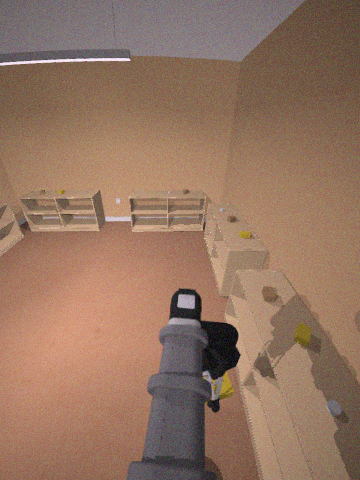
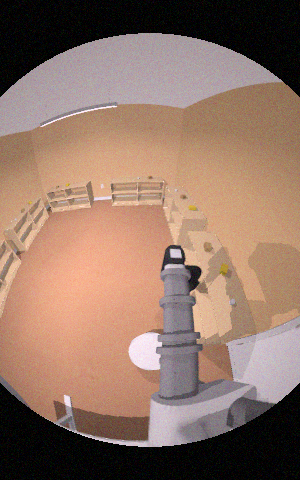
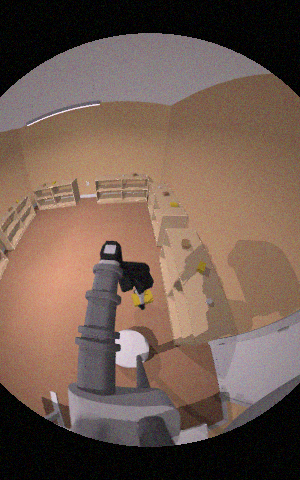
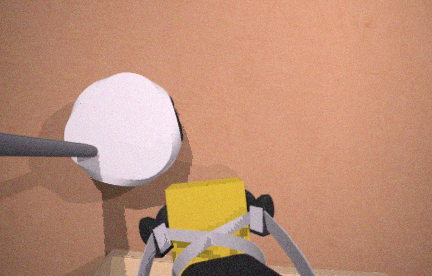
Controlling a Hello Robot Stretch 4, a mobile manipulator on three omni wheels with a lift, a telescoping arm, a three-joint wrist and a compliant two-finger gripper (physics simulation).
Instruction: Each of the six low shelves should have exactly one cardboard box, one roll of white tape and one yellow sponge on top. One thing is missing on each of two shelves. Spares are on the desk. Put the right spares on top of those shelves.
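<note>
My gripper (image 1: 215, 391) (image 3: 142, 299) (image 4: 206, 213) is shut on a yellow sponge (image 1: 227, 386) (image 3: 146, 298) (image 4: 206, 207) over the floor, left of the near right shelf (image 1: 295, 400). That shelf bears a box (image 1: 269, 293), a sponge (image 1: 302, 334) and white tape (image 1: 334, 408). The farther right shelf (image 1: 247, 257) bears tape (image 1: 222, 210), a box (image 1: 231, 219) and a sponge (image 1: 245, 234). On the back right shelf (image 1: 168, 229) I see tape (image 1: 170, 192) and a box (image 1: 186, 191); no sponge shows. The back left shelf (image 1: 98, 212) bears a box (image 1: 42, 192) and a sponge (image 1: 61, 192); tape is unclear.
Two shelves stand along the left wall; the farther one (image 2: 16, 241) bears a box (image 2: 22, 210) and a sponge (image 2: 30, 203). My round white base (image 2: 145, 351) (image 3: 132, 348) (image 4: 125, 130) is on the floor. A pale door (image 3: 250, 355) is at the lower right.
</note>
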